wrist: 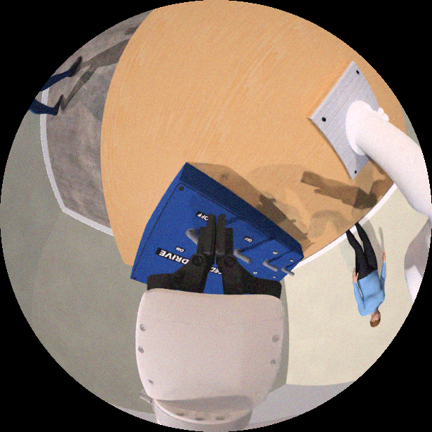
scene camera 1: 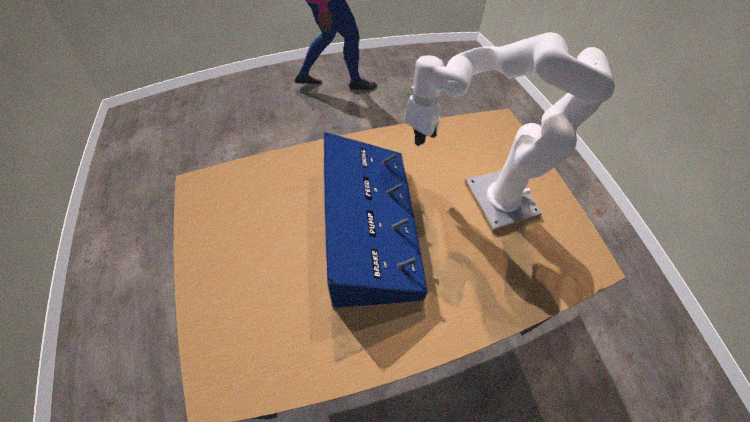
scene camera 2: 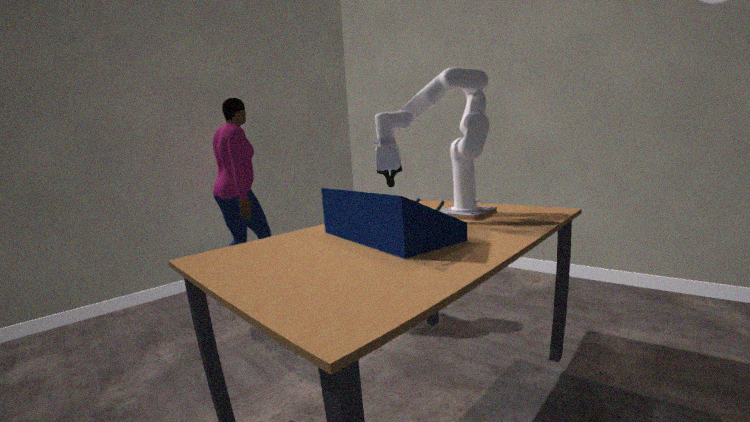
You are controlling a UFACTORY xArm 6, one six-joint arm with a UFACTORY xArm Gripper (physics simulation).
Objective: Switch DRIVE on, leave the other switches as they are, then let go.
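The blue switch panel stands on the table. The DRIVE lever is at its far end in scene camera 1 and leans the same way as the FEED lever, PUMP lever and BRAKE lever. My gripper is shut with nothing between its fingers. It hangs above the panel's DRIVE end, apart from the levers. In the wrist view the fingers hide part of the DRIVE lever and the FEED label.
The arm's grey base plate is bolted to the wooden table beside the panel's lever side. A person in pink stands beyond the table; a person in blue shows in the wrist view.
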